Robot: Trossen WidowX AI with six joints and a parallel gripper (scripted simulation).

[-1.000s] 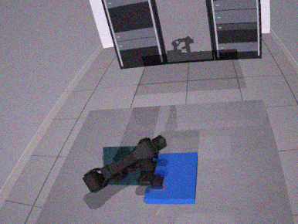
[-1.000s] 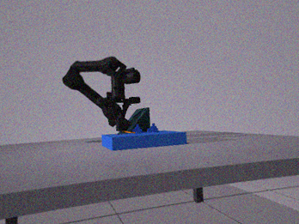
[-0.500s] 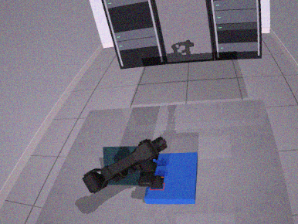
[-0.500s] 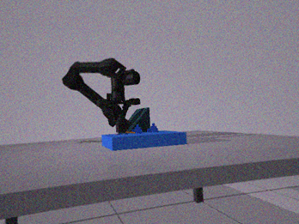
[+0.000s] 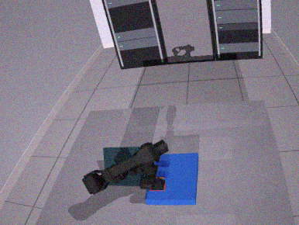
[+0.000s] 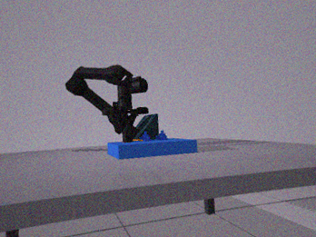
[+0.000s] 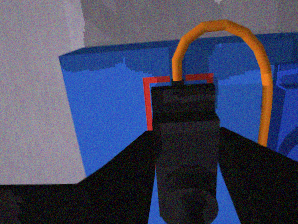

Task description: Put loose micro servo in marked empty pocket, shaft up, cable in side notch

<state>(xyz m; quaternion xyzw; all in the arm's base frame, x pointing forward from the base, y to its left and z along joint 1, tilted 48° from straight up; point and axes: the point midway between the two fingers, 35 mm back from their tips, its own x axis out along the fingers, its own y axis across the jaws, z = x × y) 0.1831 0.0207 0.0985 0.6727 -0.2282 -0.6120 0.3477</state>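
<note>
My gripper tip is now 110 mm short of the blue deck, 90 mm to the right of it and 70 mm above it.
</note>
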